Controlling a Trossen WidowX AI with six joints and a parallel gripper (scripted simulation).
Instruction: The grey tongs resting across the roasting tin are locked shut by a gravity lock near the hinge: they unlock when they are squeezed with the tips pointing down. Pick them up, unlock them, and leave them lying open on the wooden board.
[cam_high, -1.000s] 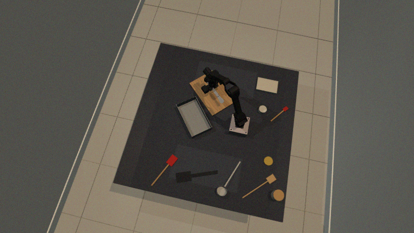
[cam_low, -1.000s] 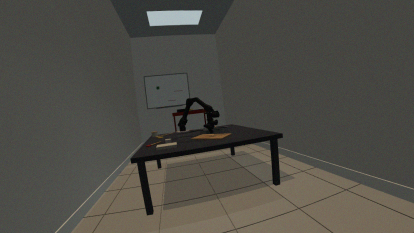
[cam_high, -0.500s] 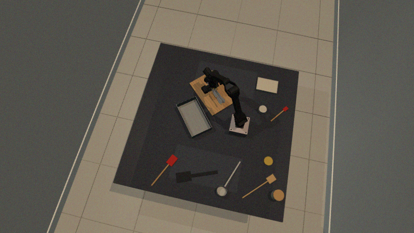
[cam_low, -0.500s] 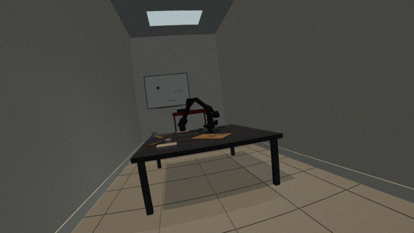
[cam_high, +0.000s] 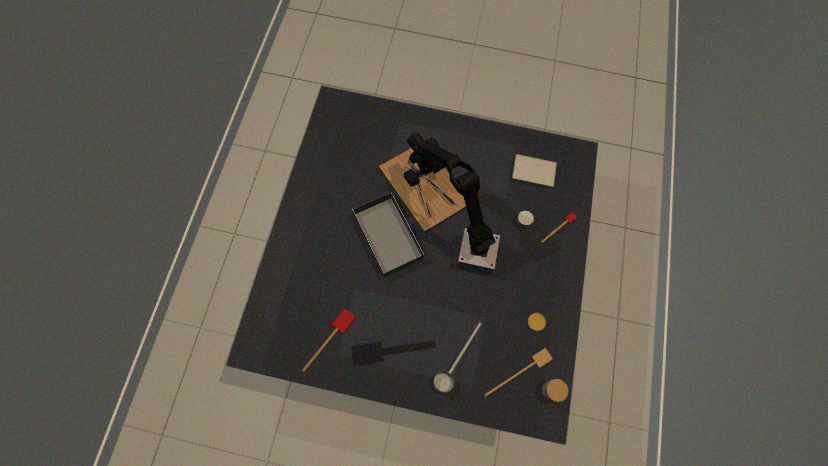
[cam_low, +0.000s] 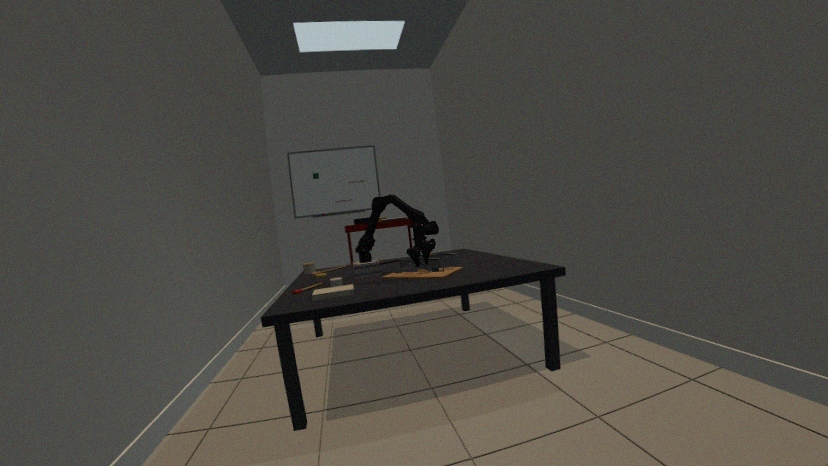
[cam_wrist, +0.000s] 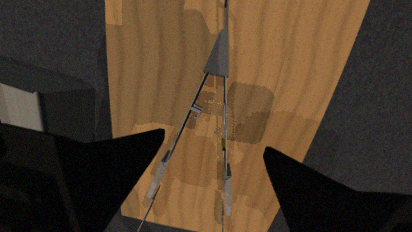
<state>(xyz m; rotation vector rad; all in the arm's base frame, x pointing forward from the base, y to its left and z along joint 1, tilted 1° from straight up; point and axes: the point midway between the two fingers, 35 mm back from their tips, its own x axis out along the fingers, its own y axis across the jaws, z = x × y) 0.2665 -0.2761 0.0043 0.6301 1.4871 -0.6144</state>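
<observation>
Now: the wooden board 1 cm to the left of my gripper tip and 4 cm below it. From my gripper tip the other things lie so: white disc 44 cm behind, 9 cm to the left, 3 cm below; then cream block 46 cm behind, 14 cm to the right, 4 cm below; then roasting tin 11 cm ahead, 27 cm to the left, 2 cm below.
</observation>
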